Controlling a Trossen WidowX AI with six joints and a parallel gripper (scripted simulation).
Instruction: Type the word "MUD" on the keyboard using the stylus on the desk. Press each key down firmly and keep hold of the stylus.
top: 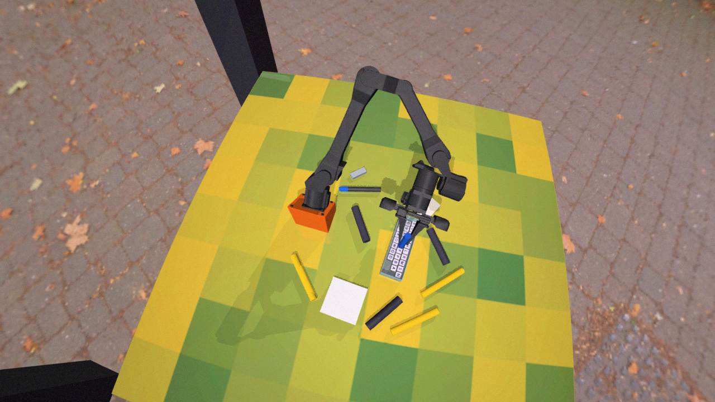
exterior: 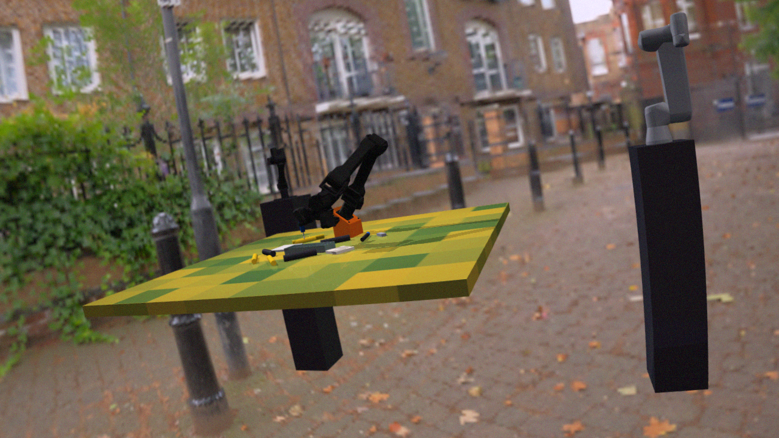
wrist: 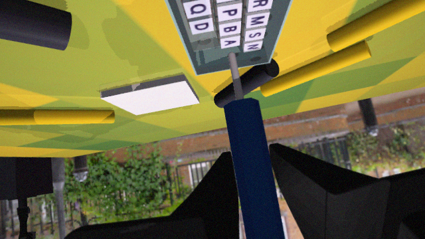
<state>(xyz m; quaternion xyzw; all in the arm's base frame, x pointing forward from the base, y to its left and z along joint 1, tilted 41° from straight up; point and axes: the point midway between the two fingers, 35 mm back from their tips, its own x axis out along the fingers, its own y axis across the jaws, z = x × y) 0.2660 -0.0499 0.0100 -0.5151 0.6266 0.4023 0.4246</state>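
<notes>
Now: the D key 20 mm behind my gripper tip, 20 mm to the right of it and 90 mm below it. The rest, counted from my gripper tip: m key 20 mm ahead, 30 mm to the right, 90 mm below; then white pad 120 mm behind, 170 mm to the right, 100 mm below; then blue stylus 10 mm below.
</notes>
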